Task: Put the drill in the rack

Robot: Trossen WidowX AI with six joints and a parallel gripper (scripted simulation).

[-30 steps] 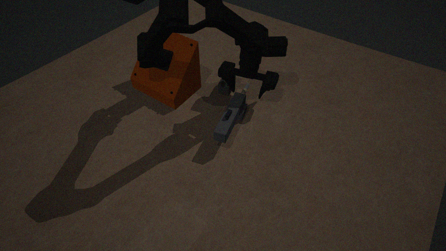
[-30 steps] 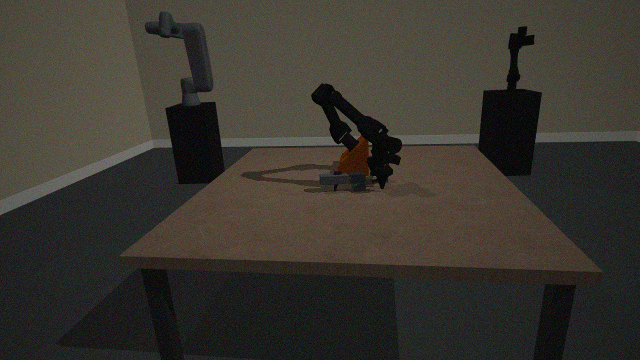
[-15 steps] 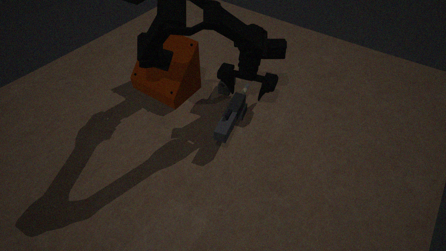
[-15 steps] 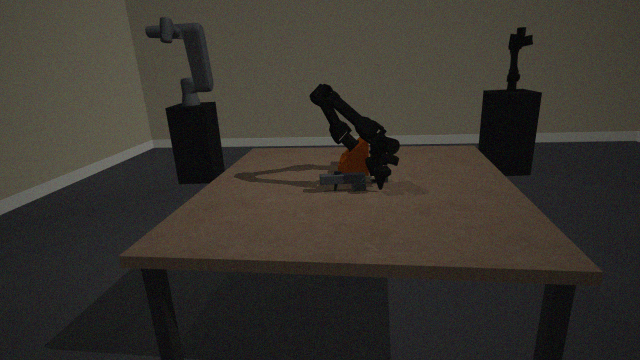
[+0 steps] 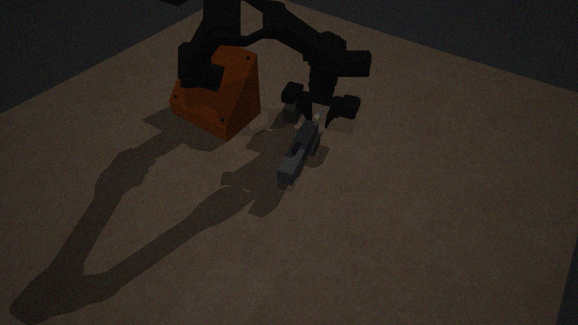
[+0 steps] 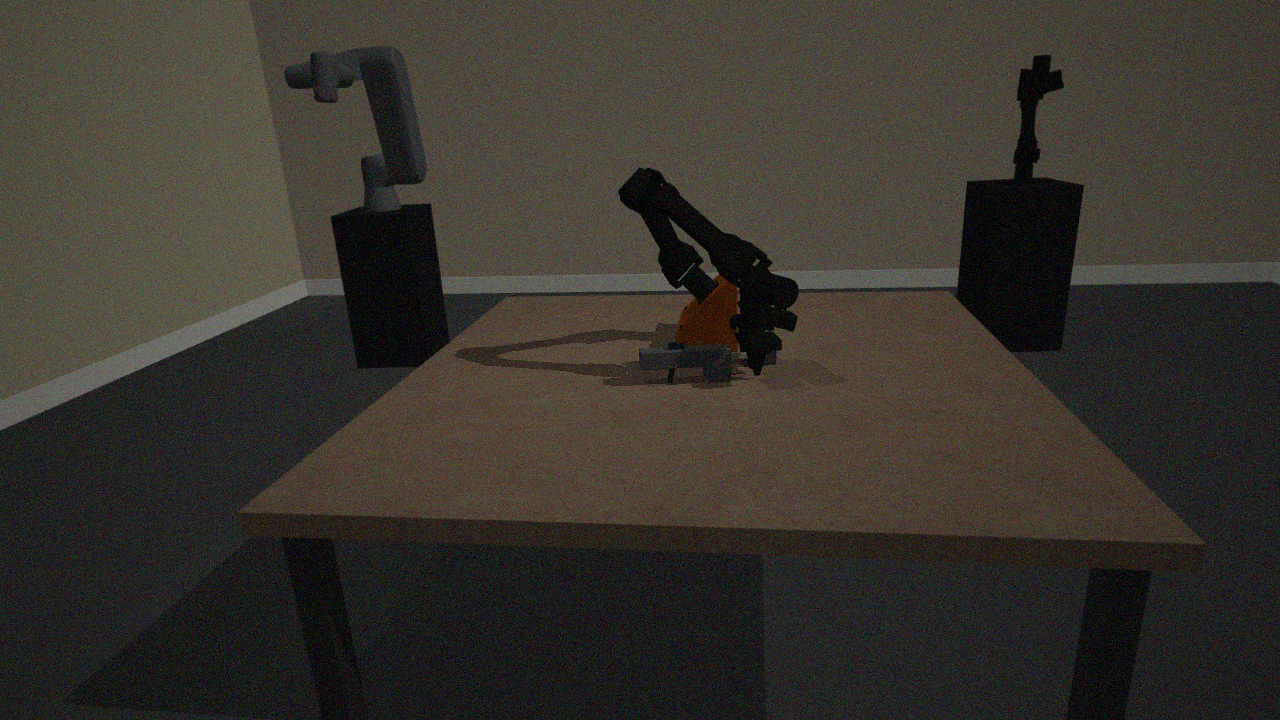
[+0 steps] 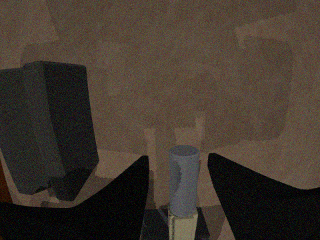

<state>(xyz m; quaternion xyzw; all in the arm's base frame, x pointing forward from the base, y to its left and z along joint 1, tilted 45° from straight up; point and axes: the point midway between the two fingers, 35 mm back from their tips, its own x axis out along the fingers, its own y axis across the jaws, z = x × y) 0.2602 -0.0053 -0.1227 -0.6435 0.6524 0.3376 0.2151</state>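
Right now my gripper tip is 40 mm to the left of the drill and 40 mm below it. Also, from my gripper tip: dark key: 160 mm to the right, 40 mm above, 20 mm ahead; then rack: 80 mm behind, 20 mm to the left, 10 mm above; then grey-blue block: 140 mm to the right, 30 mm above, 20 mm ahead.
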